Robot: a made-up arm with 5 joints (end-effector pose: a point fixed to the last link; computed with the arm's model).
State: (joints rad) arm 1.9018 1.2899 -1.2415 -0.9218 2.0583
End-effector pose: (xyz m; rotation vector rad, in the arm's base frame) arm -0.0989 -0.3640 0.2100 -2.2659 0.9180 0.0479
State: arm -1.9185 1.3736 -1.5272 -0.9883 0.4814
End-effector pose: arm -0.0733 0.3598 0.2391 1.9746 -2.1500 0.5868
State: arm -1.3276 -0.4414 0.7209 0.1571 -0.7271
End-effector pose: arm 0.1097 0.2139 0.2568 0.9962 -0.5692 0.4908
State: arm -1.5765 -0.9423 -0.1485 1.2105 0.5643
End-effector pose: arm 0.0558 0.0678 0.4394 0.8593 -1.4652 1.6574
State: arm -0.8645 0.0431 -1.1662 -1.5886 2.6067
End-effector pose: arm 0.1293 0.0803 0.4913 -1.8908 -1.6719 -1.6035
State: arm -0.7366 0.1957 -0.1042 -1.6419 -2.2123
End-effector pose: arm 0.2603 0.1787 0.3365 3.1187 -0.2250 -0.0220
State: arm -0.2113 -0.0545 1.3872 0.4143 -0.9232
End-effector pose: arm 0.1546 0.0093 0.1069 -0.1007 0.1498 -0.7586
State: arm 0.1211 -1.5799 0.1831 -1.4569 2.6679
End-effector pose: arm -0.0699 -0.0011 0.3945 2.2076 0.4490 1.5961
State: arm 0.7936 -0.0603 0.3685 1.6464 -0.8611
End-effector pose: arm 0.1890 -0.1706 0.2318 -0.0252 0.4331 -1.6802
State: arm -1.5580 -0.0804 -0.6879 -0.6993 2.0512
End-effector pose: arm 0.0587 0.1935 0.4844 0.6869 3.0395 -0.1574
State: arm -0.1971 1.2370 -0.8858 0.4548 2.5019
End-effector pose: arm 0.4200 0.0607 0.1046 -0.9298 -0.4408 2.4816
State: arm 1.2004 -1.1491 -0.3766 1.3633 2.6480
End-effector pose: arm 0.0181 0.0201 0.4464 -1.7477 0.5968 1.0100
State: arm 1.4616 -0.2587 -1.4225 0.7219 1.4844
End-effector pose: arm 0.0314 -0.0409 0.5260 -2.5113 -0.3083 -0.0103
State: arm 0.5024 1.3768 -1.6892 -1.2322 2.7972
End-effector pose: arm 0.3449 -0.1833 0.2692 -3.1254 0.1710 0.0370
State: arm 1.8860 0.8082 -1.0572 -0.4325 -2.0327
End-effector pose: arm -0.0868 -0.3467 0.3219 -0.2498 2.5491 1.1179
